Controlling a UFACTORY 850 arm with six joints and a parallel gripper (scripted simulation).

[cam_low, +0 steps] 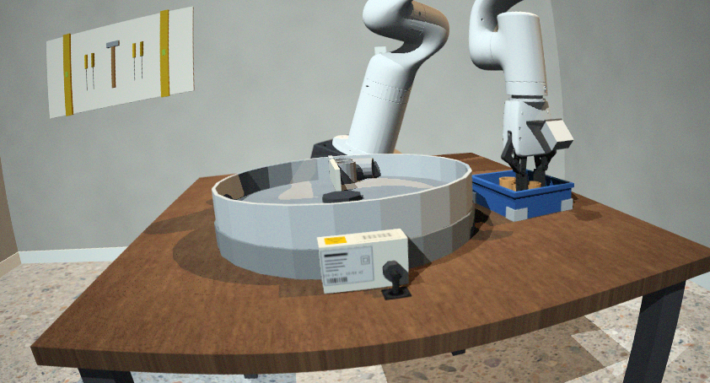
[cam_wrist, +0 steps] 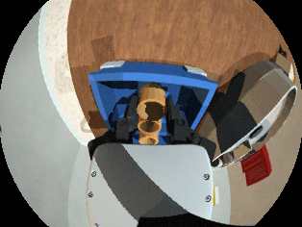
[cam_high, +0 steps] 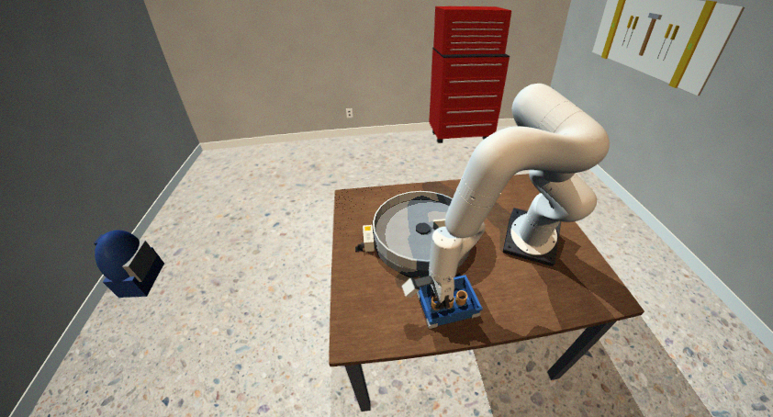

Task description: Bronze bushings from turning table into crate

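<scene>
Right now my hand is 4 cm past the blue crate and 3 cm above it. Round my hand: grey turning table (2 cm behind, 34 cm to the right).
</scene>
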